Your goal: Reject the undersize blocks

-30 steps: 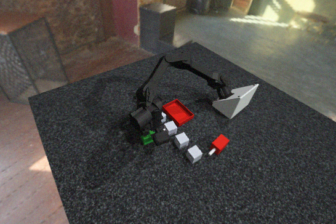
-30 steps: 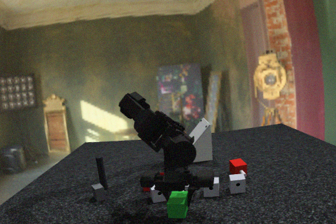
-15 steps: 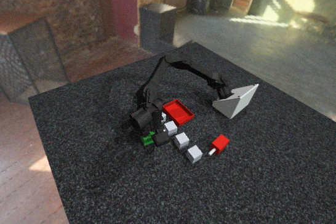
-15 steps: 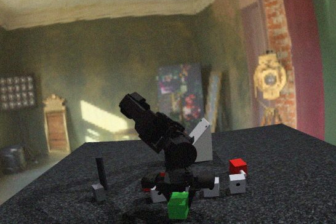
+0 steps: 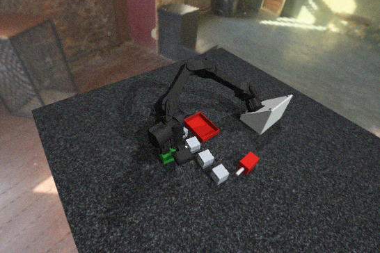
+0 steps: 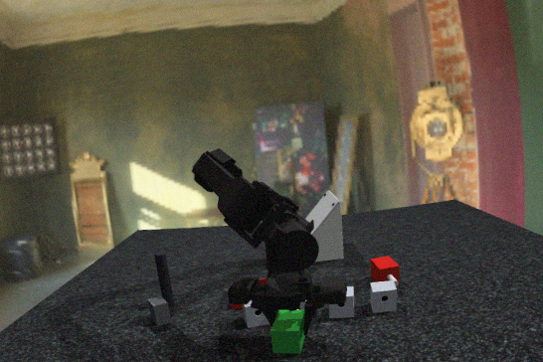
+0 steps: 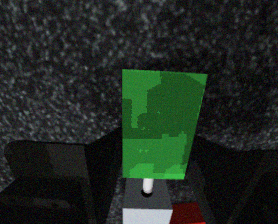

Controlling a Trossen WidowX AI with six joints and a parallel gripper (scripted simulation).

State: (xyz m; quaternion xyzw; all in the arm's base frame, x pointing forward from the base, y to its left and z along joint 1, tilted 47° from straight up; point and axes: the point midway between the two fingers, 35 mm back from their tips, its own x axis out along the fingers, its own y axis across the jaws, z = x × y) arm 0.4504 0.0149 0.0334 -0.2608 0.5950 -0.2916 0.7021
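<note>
Now: the green gauge 20 mm above my gripper tip and 10 mm behind it. Round my gripper tip: red reject tray 180 mm behind, 60 mm to the right; red gauge 200 mm to the left, 200 mm behind, 10 mm above.
</note>
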